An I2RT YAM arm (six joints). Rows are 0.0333 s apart.
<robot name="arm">
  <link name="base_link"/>
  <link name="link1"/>
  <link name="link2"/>
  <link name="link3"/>
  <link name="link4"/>
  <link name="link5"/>
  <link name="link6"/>
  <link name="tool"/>
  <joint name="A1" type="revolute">
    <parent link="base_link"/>
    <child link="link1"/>
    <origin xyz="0 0 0.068"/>
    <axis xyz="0 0 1"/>
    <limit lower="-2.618" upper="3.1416"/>
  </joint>
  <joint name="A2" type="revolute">
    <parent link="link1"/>
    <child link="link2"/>
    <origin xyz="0.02 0.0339 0.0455" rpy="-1.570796 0 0"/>
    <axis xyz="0 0 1"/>
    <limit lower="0" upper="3.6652"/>
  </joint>
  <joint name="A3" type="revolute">
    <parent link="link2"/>
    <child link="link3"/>
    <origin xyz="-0.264 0 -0.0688" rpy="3.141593 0 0"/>
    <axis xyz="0 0 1"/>
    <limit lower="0" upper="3.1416"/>
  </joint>
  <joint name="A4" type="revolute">
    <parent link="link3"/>
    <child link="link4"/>
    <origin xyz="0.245 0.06 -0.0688"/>
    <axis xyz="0 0 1"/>
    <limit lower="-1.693" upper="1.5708"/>
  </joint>
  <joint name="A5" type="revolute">
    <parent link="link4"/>
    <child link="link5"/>
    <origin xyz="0.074 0.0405 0.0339" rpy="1.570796 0 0"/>
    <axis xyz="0 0 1"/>
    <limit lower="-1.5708" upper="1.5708"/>
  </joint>
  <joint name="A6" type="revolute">
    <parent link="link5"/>
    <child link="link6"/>
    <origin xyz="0.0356 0 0.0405" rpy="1.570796 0 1.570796"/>
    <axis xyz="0 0 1"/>
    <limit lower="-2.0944" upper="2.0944"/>
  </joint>
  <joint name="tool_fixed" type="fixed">
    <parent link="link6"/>
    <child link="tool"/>
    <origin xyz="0 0 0" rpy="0 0 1.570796"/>
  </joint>
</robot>
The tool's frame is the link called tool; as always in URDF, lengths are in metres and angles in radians.
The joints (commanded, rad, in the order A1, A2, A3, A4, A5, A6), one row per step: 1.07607 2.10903 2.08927 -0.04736 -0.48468 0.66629; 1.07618 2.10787 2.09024 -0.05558 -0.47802 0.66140; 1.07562 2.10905 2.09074 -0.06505 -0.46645 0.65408; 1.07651 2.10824 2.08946 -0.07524 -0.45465 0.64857; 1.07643 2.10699 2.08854 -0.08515 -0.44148 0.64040; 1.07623 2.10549 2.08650 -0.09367 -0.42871 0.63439; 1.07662 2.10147 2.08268 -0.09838 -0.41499 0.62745; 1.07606 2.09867 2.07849 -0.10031 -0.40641 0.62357; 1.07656 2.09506 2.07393 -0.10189 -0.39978 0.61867; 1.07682 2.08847 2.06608 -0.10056 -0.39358 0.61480; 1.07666 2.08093 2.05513 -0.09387 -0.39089 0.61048; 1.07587 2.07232 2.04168 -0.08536 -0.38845 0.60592; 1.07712 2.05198 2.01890 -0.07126 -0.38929 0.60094; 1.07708 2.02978 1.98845 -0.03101 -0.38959 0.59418; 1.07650 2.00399 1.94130 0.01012 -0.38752 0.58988
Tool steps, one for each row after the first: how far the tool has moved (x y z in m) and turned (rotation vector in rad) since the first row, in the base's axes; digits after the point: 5 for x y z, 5 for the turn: -0.00002 -0.00035 0.00003 -0.00564 -0.00240 -0.00623; 0.00076 -0.00030 -0.00138 -0.01516 -0.00567 -0.01781; 0.00065 -0.00034 -0.00253 -0.02524 -0.00703 -0.02822; 0.00096 -0.00073 -0.00331 -0.03463 -0.01174 -0.04071; 0.00131 -0.00117 -0.00422 -0.04361 -0.01459 -0.05301; 0.00115 -0.00198 -0.00413 -0.04874 -0.02058 -0.06562; 0.00142 -0.00266 -0.00446 -0.05244 -0.02366 -0.07431; 0.00105 -0.00328 -0.00450 -0.05539 -0.02798 -0.07993; 0.00047 -0.00451 -0.00394 -0.05595 -0.03239 -0.08550; -0.00008 -0.00588 -0.00346 -0.05342 -0.03833 -0.08805; -0.00044 -0.00755 -0.00317 -0.05056 -0.04464 -0.09099; -0.00314 -0.01121 0.00000 -0.04024 -0.05463 -0.08888; -0.00527 -0.01518 0.00403 -0.01177 -0.07524 -0.08925; -0.00731 -0.01972 0.00378 0.00563 -0.08821 -0.09237
